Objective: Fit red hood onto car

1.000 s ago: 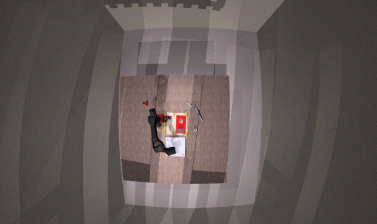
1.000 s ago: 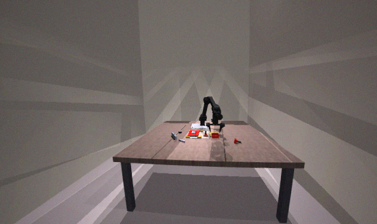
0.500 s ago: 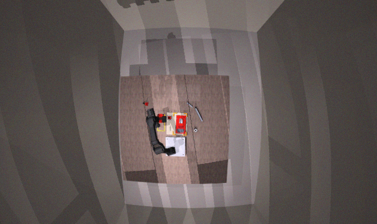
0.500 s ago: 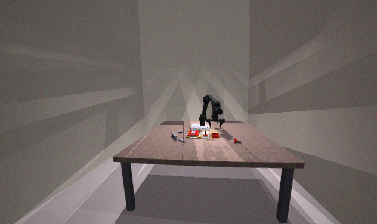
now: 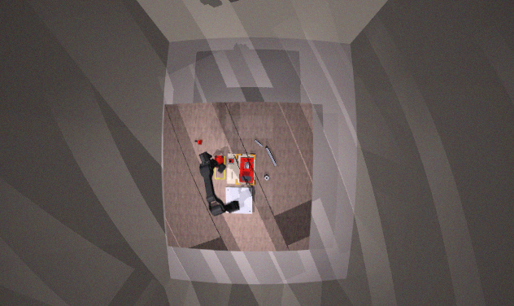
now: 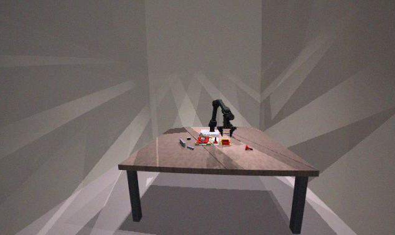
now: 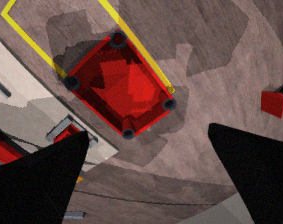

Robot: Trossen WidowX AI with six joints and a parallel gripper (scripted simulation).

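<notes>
Now: gripper tip 20 mm past the hood and 60 mm above it.
</notes>
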